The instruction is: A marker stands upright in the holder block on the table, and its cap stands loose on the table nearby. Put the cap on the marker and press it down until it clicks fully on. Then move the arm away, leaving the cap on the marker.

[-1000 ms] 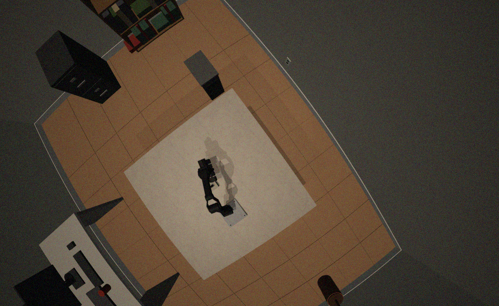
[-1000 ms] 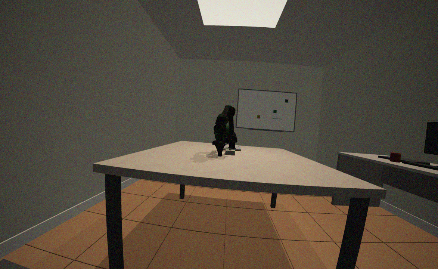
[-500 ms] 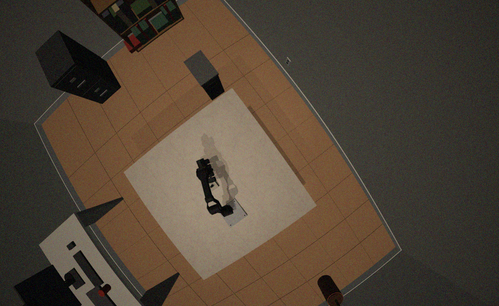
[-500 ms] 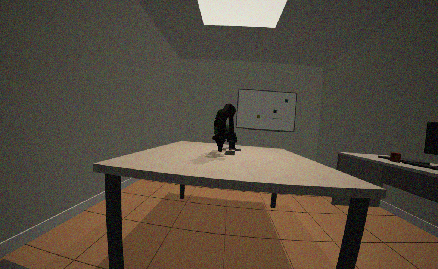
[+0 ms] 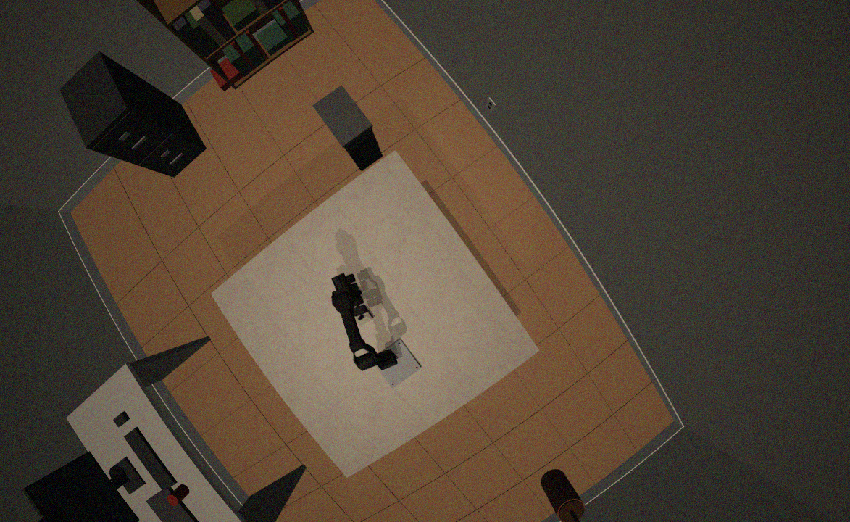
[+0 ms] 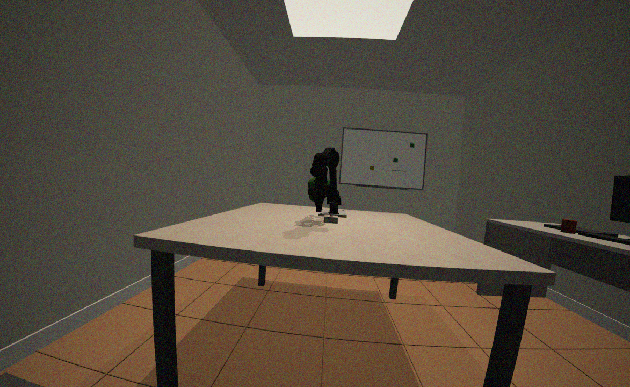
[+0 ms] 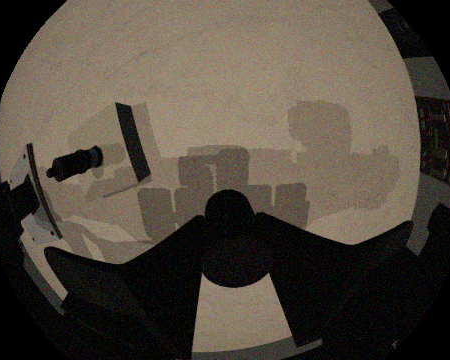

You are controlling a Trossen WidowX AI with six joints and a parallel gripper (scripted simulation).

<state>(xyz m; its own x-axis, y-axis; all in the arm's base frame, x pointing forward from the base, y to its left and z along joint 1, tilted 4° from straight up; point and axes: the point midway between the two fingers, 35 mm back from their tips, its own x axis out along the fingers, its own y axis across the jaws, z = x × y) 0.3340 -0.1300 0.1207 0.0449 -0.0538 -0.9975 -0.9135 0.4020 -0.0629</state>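
The holder block is 90 mm behind my gripper tip, 80 mm to the left of it and 60 mm below it. Also, from my gripper tip: cap 10 mm above.
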